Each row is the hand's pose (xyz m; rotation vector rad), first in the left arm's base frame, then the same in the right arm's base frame.
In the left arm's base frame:
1: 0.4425 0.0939 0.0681 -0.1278 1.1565 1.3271
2: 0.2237 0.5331 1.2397 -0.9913 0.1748 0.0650
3: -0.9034 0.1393 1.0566 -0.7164 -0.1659 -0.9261
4: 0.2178 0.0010 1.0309 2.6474 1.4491 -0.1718
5: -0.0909 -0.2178 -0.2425 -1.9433 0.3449 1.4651
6: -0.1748 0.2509 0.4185 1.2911 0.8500 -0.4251
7: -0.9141 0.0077 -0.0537 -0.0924 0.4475 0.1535
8: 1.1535 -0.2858 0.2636 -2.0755 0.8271 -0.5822
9: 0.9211 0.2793 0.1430 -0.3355 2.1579 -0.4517
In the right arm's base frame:
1: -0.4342 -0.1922 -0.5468 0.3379 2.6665 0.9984
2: 0.3763 0.7708 -0.3761 -1.4268 1.4344 0.7641
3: 0.0585 0.6859 0.7861 -1.7361 0.7248 -0.1782
4: 0.3919 0.2297 -0.1924 1.8470 1.2647 -2.2016
5: -0.7351 -0.4391 0.0247 0.9570 -1.3241 -2.5577
6: -0.3510 0.2789 0.0006 0.2770 1.6462 -1.4228
7: -0.8767 0.0770 0.7158 -0.6211 1.8047 0.1191
8: 0.0755 -0.6321 -1.0312 2.5610 -1.1715 -0.7141
9: -0.3086 -0.1422 -1.0476 0.9876 -2.3684 0.7813

